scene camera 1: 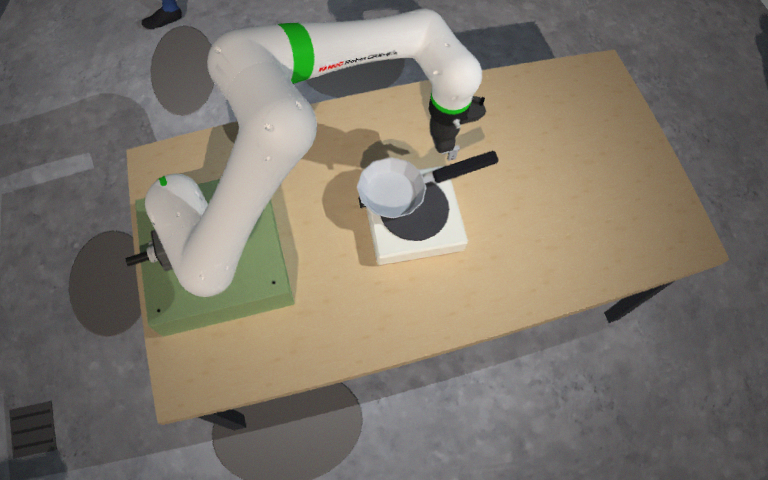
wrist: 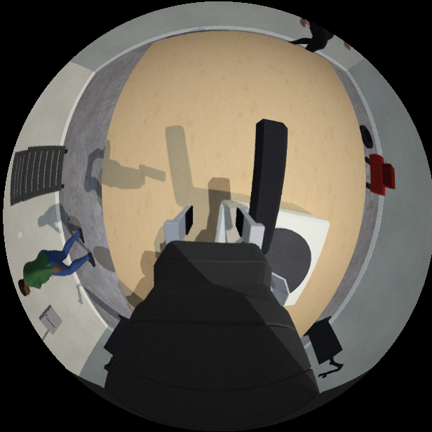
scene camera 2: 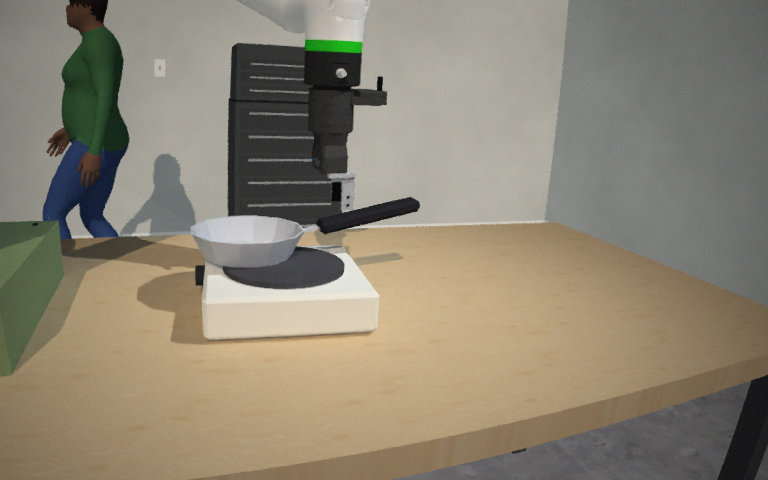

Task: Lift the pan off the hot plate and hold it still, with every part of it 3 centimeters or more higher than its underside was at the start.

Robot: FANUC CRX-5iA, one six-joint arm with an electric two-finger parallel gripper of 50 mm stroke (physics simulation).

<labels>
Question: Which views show the grey faceted pan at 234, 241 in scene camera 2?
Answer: Scene camera 1, the wrist view and scene camera 2: all of them.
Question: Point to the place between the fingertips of the gripper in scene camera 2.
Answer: At 341, 205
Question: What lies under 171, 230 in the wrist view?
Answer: The gripper.
</labels>
